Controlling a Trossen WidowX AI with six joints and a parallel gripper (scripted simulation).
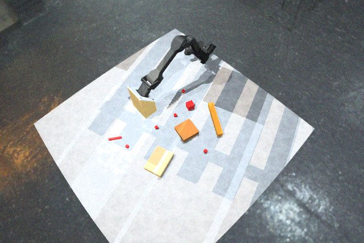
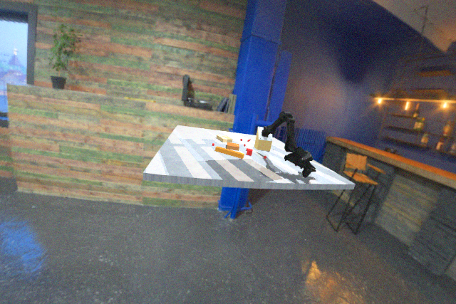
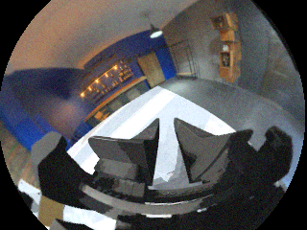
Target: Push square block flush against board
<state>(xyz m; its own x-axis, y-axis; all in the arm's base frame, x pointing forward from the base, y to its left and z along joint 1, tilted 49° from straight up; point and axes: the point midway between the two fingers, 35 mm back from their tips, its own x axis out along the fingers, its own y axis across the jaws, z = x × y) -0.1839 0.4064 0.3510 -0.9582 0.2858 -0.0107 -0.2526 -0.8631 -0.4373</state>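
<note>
The square block is 50 cm ahead of my gripper tip, 44 cm to the right of it and 3 cm below it. Round my gripper tip: board 55 cm ahead, 26 cm to the right, 3 cm below; then red cube 38 cm ahead, 32 cm to the right, 3 cm below; then red stick 80 cm to the right, 28 cm ahead, 4 cm below.
</note>
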